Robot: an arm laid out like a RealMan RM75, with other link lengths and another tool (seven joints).
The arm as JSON. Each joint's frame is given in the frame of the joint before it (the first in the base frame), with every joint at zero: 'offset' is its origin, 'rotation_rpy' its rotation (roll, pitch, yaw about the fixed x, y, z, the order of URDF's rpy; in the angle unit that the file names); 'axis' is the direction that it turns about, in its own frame. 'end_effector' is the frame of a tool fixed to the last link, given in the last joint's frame.
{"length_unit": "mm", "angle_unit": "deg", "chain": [
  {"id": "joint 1", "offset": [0.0, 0.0, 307.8], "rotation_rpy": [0.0, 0.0, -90.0], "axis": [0.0, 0.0, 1.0]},
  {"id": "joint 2", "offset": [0.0, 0.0, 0.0], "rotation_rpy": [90.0, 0.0, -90.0], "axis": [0.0, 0.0, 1.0]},
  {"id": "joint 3", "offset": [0.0, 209.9, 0.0], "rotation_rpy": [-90.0, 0.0, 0.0], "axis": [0.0, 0.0, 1.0]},
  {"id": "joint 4", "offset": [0.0, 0.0, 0.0], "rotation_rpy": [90.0, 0.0, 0.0], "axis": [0.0, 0.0, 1.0]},
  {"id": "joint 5", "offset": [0.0, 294.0, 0.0], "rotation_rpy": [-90.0, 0.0, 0.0], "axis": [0.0, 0.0, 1.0]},
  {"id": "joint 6", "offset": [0.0, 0.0, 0.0], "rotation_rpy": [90.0, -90.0, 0.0], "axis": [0.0, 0.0, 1.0]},
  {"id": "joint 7", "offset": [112.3, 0.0, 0.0], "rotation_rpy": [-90.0, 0.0, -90.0], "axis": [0.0, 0.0, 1.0]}
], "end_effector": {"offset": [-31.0, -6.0, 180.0], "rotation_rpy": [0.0, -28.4, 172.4]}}
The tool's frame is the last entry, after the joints.
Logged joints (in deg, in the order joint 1, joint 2, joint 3, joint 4, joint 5, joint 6, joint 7), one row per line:
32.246 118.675 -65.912 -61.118 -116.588 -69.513 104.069
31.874 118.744 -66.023 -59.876 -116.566 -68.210 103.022
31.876 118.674 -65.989 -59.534 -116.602 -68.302 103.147
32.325 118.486 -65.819 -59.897 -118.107 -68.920 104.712
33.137 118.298 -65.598 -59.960 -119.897 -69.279 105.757
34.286 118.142 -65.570 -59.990 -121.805 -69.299 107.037
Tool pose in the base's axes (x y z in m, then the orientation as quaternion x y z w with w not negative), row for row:
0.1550 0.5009 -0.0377 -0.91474 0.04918 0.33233 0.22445
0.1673 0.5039 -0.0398 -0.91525 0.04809 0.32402 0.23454
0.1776 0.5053 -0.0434 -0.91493 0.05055 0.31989 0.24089
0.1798 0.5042 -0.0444 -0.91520 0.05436 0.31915 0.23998
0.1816 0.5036 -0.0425 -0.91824 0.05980 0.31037 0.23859
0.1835 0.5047 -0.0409 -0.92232 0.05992 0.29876 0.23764
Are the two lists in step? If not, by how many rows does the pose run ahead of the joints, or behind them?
The pose runs 1 row behind the joints: the pose in row i belongs to the joints in row i - 1.
